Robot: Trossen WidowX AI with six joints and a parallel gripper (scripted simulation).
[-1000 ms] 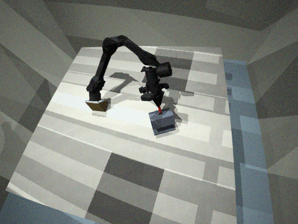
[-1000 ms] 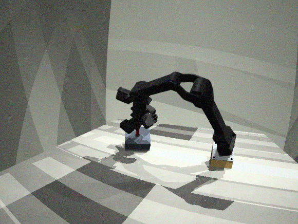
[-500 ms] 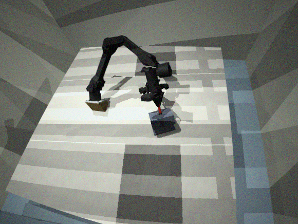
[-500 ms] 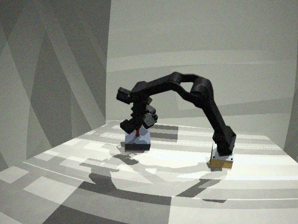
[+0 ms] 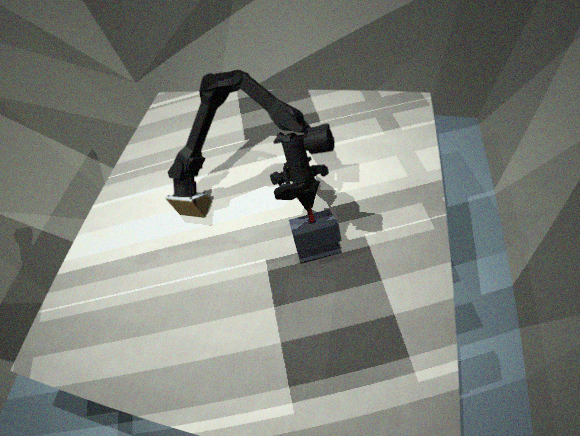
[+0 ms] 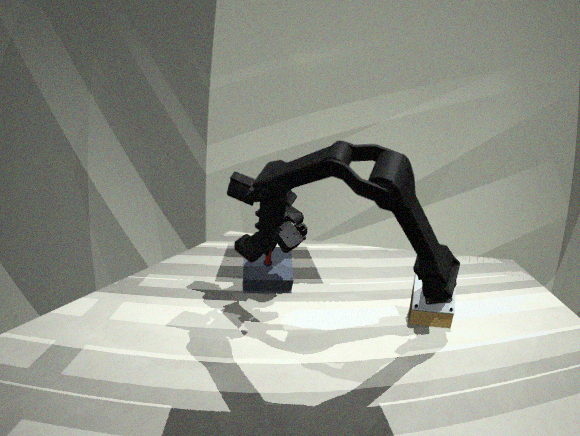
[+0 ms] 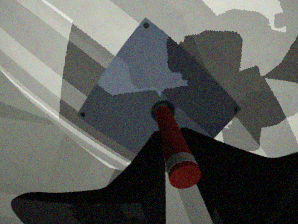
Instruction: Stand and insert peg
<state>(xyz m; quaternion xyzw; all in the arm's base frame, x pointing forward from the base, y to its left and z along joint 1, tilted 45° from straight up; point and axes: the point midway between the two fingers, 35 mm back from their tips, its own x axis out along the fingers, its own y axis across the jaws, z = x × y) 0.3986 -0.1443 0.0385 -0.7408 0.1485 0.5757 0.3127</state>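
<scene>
My gripper tip is 1 cm short of the sloped panel, 4 cm to the left of it and 6 cm above it. Also, from my gripper tip: red peg: 1 cm to the left, 1 cm above.
</scene>
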